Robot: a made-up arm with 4 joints.
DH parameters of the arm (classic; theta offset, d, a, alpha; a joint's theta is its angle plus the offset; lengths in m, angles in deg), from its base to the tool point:
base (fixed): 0 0.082 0 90
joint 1: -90 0.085 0.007 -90
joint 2: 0 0.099 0.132 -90
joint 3: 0 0.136 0.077 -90
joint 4: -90 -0.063 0.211 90
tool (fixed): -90 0.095 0 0
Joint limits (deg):
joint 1: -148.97..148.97
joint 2: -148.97..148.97
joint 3: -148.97..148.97
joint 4: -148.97..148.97
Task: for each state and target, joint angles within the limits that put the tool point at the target. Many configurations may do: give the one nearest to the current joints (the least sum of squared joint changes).
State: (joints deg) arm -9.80 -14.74 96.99 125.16
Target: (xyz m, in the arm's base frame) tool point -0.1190 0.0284 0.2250
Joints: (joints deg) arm -45.85 10.32 126.56 119.35
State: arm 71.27 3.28 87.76 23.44
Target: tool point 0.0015 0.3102 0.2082
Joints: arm 78.13 33.72 85.34 -0.48
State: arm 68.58 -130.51 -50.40 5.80
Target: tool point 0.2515 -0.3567 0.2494
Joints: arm 93.31 -122.18 -49.72 9.18
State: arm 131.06 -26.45 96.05 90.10
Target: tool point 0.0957 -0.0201 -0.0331
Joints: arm 130.64 -25.45 136.21 134.84
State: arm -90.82 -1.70 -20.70 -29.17
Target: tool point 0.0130 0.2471 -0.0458
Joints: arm -84.95 11.08 -29.05 -9.87
